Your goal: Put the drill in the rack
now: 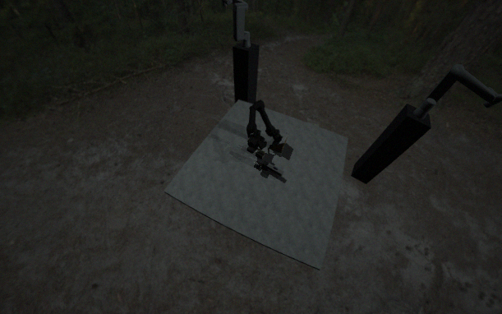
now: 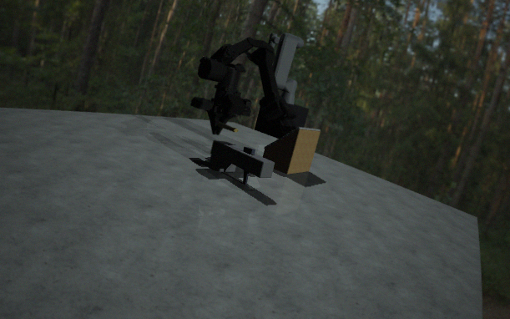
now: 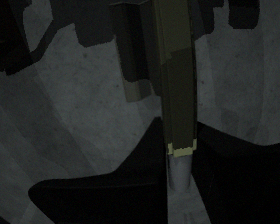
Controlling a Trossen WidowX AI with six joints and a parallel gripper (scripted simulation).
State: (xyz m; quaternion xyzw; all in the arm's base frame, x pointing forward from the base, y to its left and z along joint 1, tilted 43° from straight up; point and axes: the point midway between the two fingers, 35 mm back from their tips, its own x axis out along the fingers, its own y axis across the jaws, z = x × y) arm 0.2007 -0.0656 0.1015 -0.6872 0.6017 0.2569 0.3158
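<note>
Right now the drill is 40 mm to the left of my gripper tip and 30 mm above it. From my gripper tip the other things lie so: grey block: 210 mm to the left, 70 mm ahead, 10 mm below; dark key: 240 mm to the left, 70 mm ahead.
</note>
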